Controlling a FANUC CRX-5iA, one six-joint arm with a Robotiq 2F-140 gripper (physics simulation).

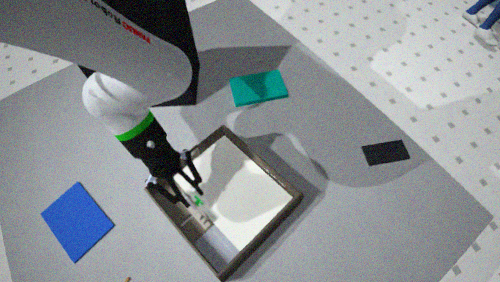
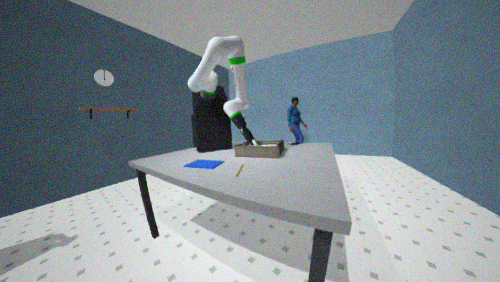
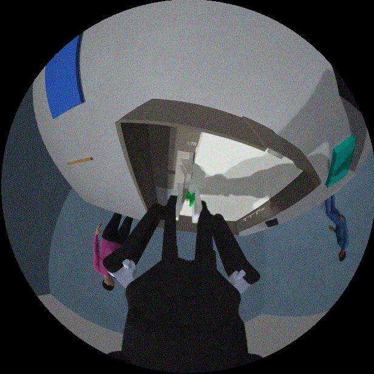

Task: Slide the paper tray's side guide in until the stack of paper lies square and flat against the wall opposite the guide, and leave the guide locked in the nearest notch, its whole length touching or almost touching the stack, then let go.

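Places are measured from the arm's base along level axes (x ahead, y down, z left), in metres.
Pixels of known places: gripper, fingertip midpoint: (image 1: 201, 207); arm's base at its link origin: (image 2: 208, 95).
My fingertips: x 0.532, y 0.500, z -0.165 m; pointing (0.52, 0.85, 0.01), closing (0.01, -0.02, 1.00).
Ahead of a thing's pixels: the offset from my fingertips to its middle.
The paper tray {dx +0.019, dy +0.004, dz +0.067 m} (image 1: 260, 249) (image 2: 257, 151) is a brown, open box. The white paper stack {dx +0.014, dy +0.021, dz +0.103 m} (image 1: 255, 200) (image 3: 225, 160) lies in it, with its far side near the wall opposite the guide; contact there is unclear. The pale side guide {dx -0.013, dy +0.008, dz +0.001 m} (image 1: 201, 210) (image 3: 182, 162) stands along the stack's other side, partly hidden by my fingers. Any small gap along it is hard to judge. A green tab {dx -0.013, dy -0.024, dz +0.008 m} (image 1: 198, 200) (image 3: 190, 198) shows at the guide. My gripper (image 1: 195, 200) (image 2: 255, 143) (image 3: 187, 191) is slightly open, its fingertips down around the tab, not clamped on anything. The notch engagement is hidden.
A blue panel {dx -0.256, dy +0.048, dz -0.304 m} (image 1: 77, 221) (image 2: 204, 164) (image 3: 65, 77) and a thin orange stick {dx +0.016, dy +0.048, dz -0.356 m} (image 2: 240, 170) (image 3: 80, 161) lie on the guide's side of the tray. A teal block {dx -0.217, dy +0.042, dz +0.451 m} (image 1: 259, 88) (image 3: 341, 160) and a black slab {dx +0.281, dy +0.048, dz +0.557 m} (image 1: 385, 152) lie beyond the opposite side. Tray walls surround my fingertips.
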